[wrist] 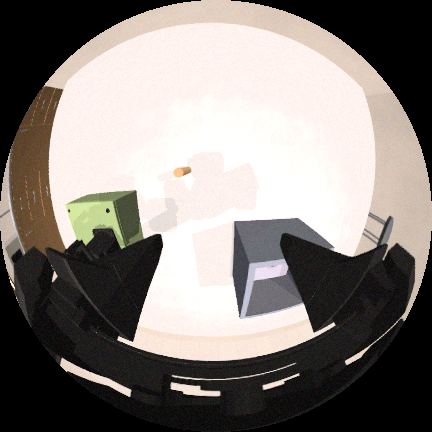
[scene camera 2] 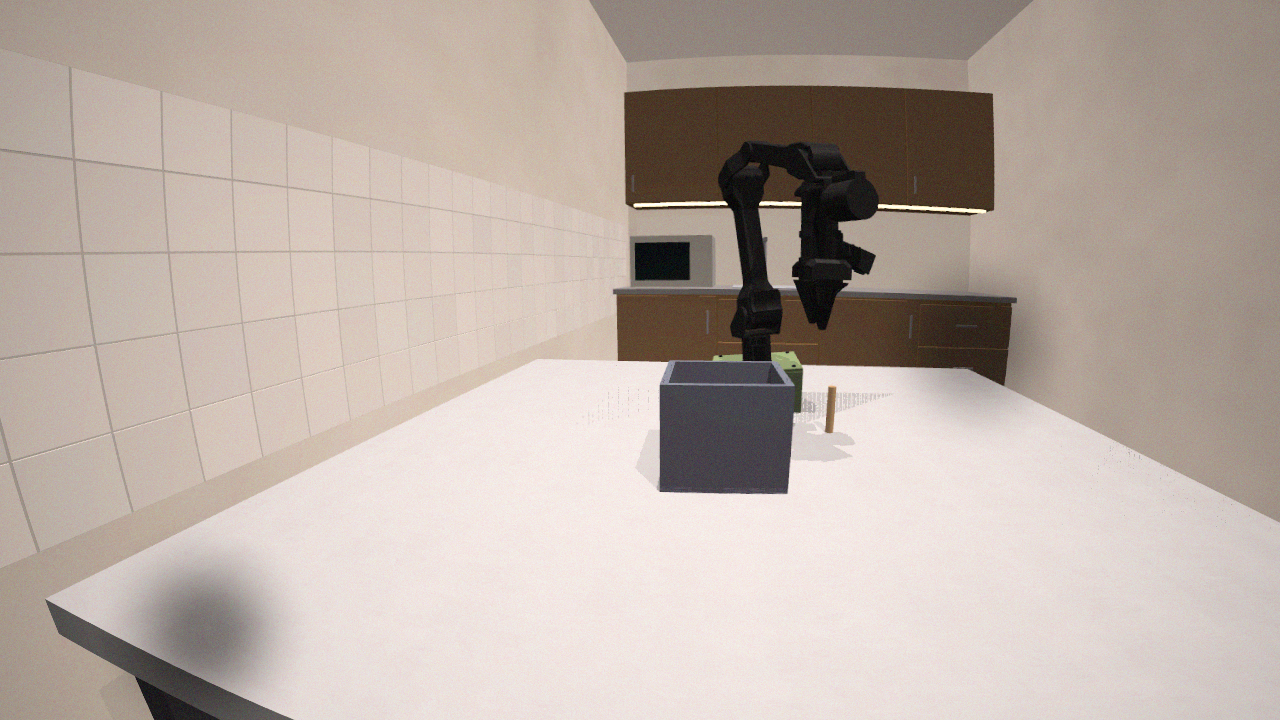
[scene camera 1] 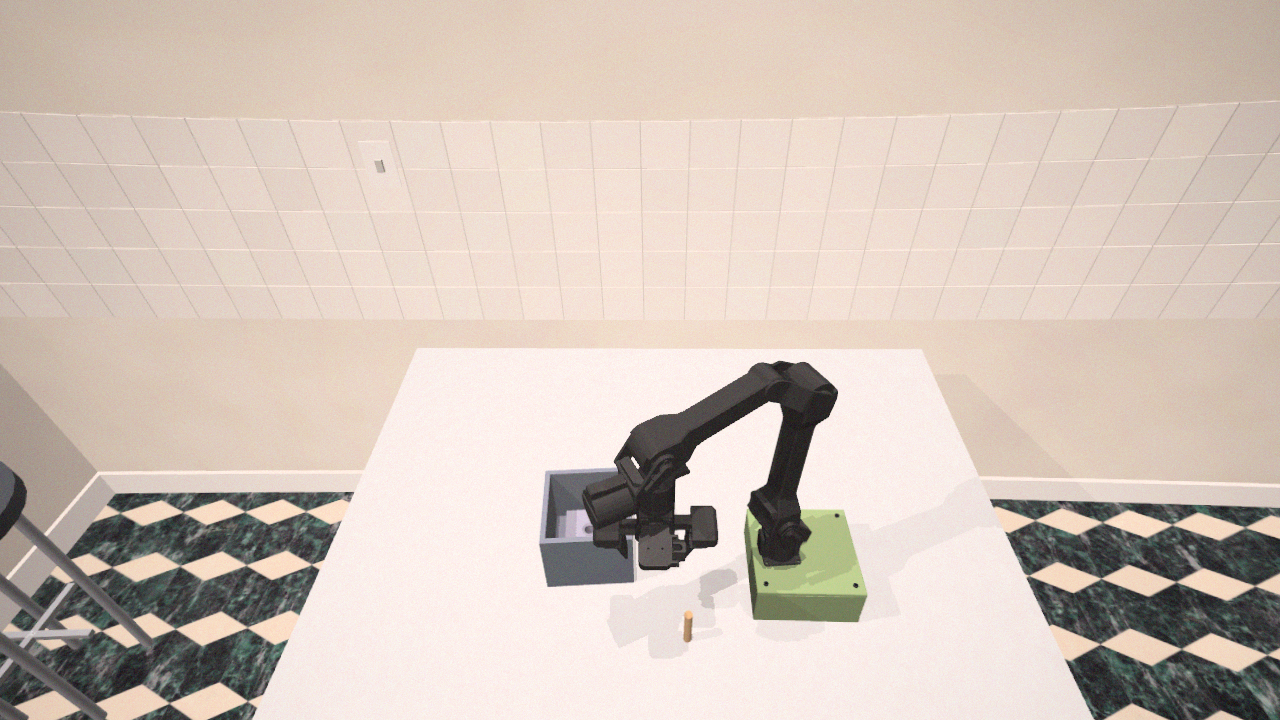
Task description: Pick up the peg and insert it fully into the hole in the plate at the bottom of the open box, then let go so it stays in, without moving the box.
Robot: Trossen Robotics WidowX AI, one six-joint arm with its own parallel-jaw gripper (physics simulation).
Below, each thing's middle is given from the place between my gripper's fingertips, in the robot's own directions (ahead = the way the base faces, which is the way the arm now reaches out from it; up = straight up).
I see my gripper 110 mm short of the blue-grey box [scene camera 2: 726, 427], 150 mm to the left of it and 120 mm above it.
